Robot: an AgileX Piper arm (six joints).
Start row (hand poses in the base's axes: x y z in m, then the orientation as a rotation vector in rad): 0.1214 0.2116 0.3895 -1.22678 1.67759 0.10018
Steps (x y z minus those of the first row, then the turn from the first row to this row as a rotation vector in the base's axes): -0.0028 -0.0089 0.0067 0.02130 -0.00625 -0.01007; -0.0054 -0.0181 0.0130 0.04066 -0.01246 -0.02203; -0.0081 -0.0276 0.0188 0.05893 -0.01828 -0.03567; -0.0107 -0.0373 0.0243 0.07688 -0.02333 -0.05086; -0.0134 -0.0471 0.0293 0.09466 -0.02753 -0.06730; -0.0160 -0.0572 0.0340 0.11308 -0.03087 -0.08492; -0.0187 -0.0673 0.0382 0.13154 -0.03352 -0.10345; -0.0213 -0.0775 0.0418 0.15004 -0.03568 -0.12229; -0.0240 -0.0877 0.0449 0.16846 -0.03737 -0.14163; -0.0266 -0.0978 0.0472 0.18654 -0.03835 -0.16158; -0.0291 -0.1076 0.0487 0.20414 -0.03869 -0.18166; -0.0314 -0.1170 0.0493 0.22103 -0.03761 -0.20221; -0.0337 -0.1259 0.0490 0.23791 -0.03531 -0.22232; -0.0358 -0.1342 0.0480 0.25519 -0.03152 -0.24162; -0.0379 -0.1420 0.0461 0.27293 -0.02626 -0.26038; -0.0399 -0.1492 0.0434 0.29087 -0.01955 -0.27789; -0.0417 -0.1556 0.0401 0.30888 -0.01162 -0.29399; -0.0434 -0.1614 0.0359 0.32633 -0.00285 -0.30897; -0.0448 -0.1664 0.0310 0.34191 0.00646 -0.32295; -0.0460 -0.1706 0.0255 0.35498 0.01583 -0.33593
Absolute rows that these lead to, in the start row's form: 0.1186 0.2027 0.3962 -1.20151 1.67313 0.10770; 0.1160 0.1935 0.4025 -1.17612 1.67013 0.11244; 0.1133 0.1840 0.4083 -1.15020 1.66856 0.11548; 0.1107 0.1743 0.4138 -1.12333 1.66846 0.11777; 0.1080 0.1645 0.4188 -1.09564 1.66966 0.11967; 0.1054 0.1544 0.4235 -1.06659 1.67190 0.12189; 0.1027 0.1443 0.4277 -1.03682 1.67499 0.12400; 0.1001 0.1341 0.4313 -1.00680 1.67843 0.12624; 0.0974 0.1239 0.4344 -0.97646 1.68231 0.12837; 0.0948 0.1138 0.4367 -0.94591 1.68698 0.13028; 0.0923 0.1040 0.4382 -0.91564 1.69214 0.13211; 0.0900 0.0946 0.4388 -0.88559 1.69872 0.13394; 0.0877 0.0857 0.4385 -0.85599 1.70585 0.13675; 0.0856 0.0774 0.4375 -0.82688 1.71346 0.14124; 0.0835 0.0696 0.4356 -0.79795 1.72166 0.14729; 0.0815 0.0624 0.4329 -0.77000 1.73015 0.15509; 0.0797 0.0560 0.4296 -0.74323 1.73873 0.16450; 0.0780 0.0502 0.4254 -0.71783 1.74744 0.17462; 0.0766 0.0452 0.4205 -0.69462 1.75655 0.18417; 0.0754 0.0410 0.4150 -0.67405 1.76593 0.19238
